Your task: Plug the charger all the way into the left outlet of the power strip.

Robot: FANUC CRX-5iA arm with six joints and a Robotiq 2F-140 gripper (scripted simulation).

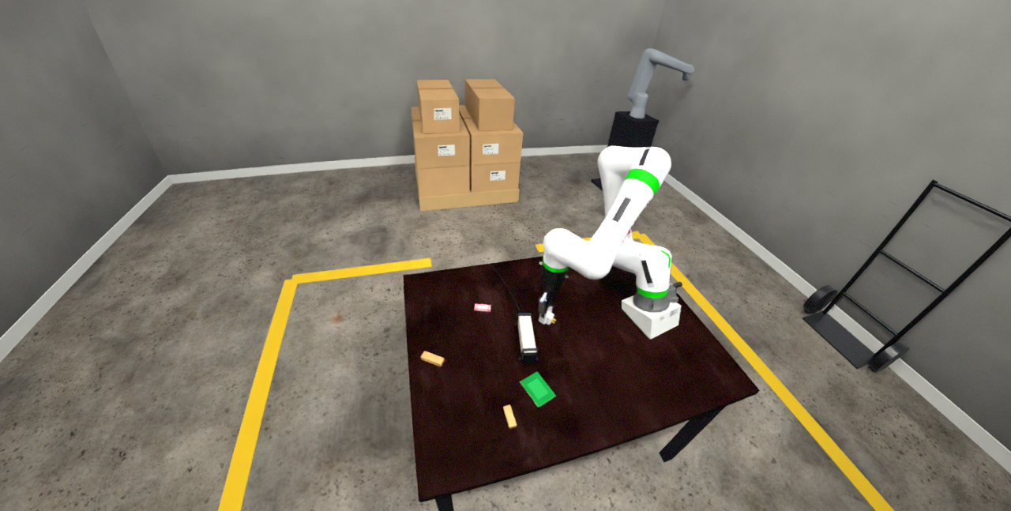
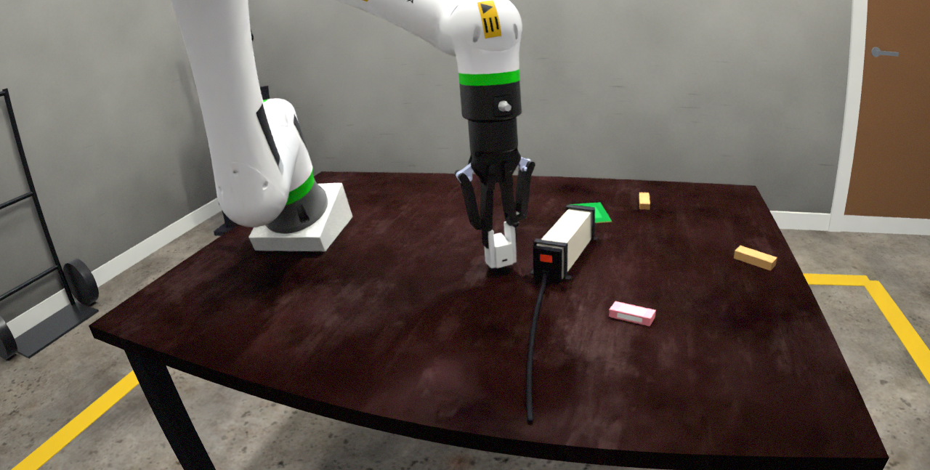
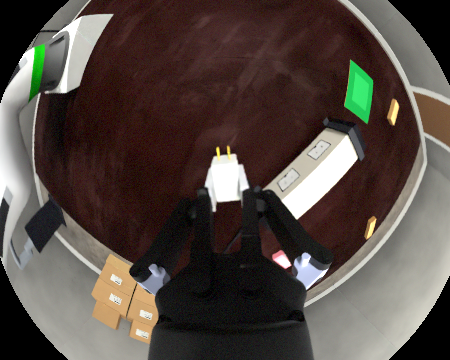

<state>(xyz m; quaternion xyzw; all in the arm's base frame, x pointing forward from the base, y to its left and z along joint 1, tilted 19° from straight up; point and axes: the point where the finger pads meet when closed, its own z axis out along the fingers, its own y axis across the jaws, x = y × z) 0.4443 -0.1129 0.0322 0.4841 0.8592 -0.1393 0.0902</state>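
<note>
My gripper is now 80 mm short of the red switch, 40 mm to the left of it and 10 mm above it. Round my hand: power strip: 120 mm ahead, 50 mm to the left, 20 mm below; then white charger: 10 mm behind, 10 mm to the left, 10 mm below; then flat piece: 150 mm ahead, 250 mm to the left, 50 mm below.
</note>
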